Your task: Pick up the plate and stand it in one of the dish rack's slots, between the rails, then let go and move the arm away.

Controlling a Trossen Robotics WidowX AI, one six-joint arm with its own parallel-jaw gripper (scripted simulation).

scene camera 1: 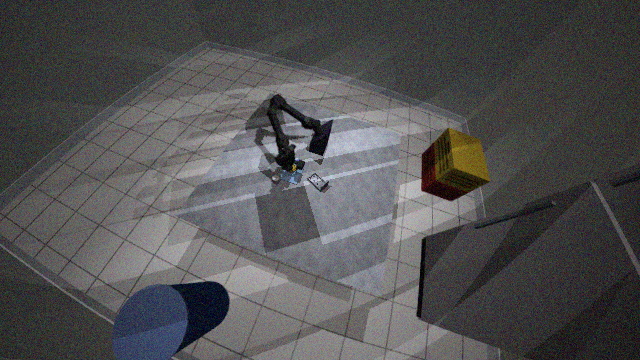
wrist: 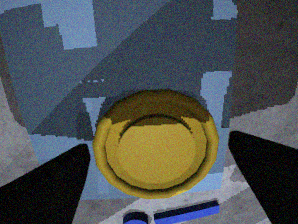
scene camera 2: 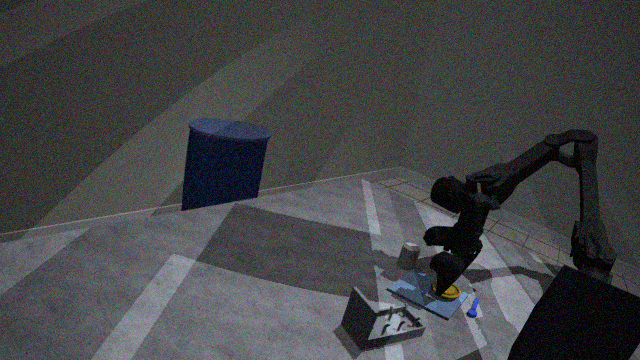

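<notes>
My gripper (scene camera 2: 444,288), (wrist: 159,145) is open, and it holds nothing. I see a blue mat (scene camera 2: 415,287), (wrist: 69,69). A yellow plate (wrist: 156,143) is here as well.
</notes>
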